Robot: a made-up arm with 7 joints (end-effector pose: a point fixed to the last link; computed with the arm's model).
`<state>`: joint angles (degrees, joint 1 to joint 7).
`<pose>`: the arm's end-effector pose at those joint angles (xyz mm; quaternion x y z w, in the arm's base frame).
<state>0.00 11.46 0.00 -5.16 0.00 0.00 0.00</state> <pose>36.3 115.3 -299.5 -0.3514 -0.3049 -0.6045 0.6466</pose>
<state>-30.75 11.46 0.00 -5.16 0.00 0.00 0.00</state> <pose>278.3 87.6 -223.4 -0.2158 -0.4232 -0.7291 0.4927</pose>
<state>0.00 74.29 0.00 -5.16 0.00 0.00 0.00</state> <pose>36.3 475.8 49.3 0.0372 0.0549 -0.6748 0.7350</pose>
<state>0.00 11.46 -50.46 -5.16 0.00 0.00 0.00</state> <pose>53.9 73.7 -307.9 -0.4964 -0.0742 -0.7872 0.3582</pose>
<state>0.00 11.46 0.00 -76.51 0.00 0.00 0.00</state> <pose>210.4 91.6 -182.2 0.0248 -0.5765 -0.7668 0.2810</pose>
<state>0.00 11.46 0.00 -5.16 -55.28 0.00 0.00</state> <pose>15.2 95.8 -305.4 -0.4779 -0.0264 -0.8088 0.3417</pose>
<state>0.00 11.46 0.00 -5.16 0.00 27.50 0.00</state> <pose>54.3 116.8 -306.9 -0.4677 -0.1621 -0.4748 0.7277</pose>
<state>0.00 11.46 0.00 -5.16 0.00 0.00 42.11</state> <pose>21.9 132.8 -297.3 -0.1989 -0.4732 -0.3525 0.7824</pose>
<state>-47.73 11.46 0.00 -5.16 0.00 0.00 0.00</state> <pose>383.3 54.9 -133.4 -0.1337 -0.4760 -0.7759 0.3918</pose>
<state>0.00 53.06 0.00 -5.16 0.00 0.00 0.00</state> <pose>36.3 400.5 -111.1 -0.0989 -0.0703 -0.6734 0.7293</pose>
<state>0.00 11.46 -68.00 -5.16 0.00 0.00 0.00</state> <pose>50.6 57.9 -311.1 -0.5256 0.0117 -0.8165 0.2386</pose>
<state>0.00 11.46 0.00 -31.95 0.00 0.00 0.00</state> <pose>118.3 111.8 -282.1 -0.2186 -0.4272 -0.6976 0.5320</pose>
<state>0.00 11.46 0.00 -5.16 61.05 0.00 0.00</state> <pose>29.6 146.3 -293.8 -0.1203 -0.5294 -0.2216 0.8100</pose>
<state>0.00 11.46 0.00 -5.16 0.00 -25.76 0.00</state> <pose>17.9 115.6 -300.8 -0.2240 -0.4229 -0.6947 0.5370</pose>
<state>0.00 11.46 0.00 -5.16 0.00 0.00 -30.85</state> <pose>37.1 98.9 -302.8 -0.4342 -0.1542 -0.7394 0.4908</pose>
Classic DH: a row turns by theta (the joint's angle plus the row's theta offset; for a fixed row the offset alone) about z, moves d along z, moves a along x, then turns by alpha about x. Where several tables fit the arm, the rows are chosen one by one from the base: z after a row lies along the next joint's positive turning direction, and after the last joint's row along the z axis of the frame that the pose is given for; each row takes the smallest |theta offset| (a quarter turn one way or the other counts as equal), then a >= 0, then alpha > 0; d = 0 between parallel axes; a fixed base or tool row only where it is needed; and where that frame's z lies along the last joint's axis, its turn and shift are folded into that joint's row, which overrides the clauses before.
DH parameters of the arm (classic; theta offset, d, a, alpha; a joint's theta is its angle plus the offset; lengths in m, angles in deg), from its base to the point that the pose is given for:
base (fixed): 0 0.17 0.01 -70
joint 1: 90 0.0094 0.0034 90
joint 2: 70 -0.01 -0.03 -90
joint 3: -90 -0.3 0.04 -90
joint 4: 0 0.05 -0.05 90
joint 5: 0 -0.22 0.02 -90
joint 6: 0 -0.02 -0.02 90
joint 7: -4.09 0.0349 0.0292 -67.17
tool (fixed): -78.88 0.0131 0 0

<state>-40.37 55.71 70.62 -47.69 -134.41 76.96 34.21</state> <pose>264.2 448.8 66.3 0.5011 0.2421 -0.0866 0.8263</pose>
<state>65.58 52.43 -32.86 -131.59 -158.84 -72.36 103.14</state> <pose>-76.7 92.4 -91.5 0.7289 -0.0922 0.6665 0.1265</pose>
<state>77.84 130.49 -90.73 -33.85 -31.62 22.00 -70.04</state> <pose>42.2 464.0 365.5 0.5606 -0.4248 -0.4302 0.5658</pose>
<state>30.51 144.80 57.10 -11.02 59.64 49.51 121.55</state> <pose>113.9 254.9 556.1 0.4779 -0.8601 0.1577 0.0831</pose>
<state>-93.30 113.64 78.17 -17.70 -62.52 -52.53 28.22</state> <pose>-45.5 498.3 284.6 0.9172 -0.2206 -0.3317 0.0024</pose>
